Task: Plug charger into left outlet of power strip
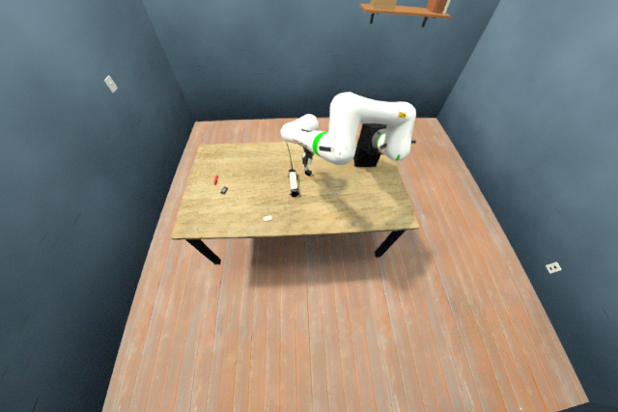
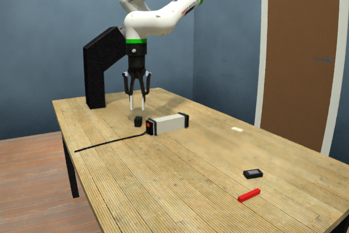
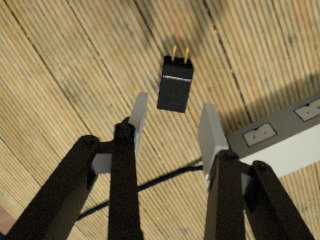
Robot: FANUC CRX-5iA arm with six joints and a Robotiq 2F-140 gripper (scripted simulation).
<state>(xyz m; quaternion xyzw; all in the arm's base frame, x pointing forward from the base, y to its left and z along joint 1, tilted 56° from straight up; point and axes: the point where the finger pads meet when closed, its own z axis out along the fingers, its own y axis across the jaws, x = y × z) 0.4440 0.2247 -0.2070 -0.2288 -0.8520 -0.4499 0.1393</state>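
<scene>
The black charger is 10 mm behind my hand, 10 mm to the left of it and 90 mm below it.
</scene>
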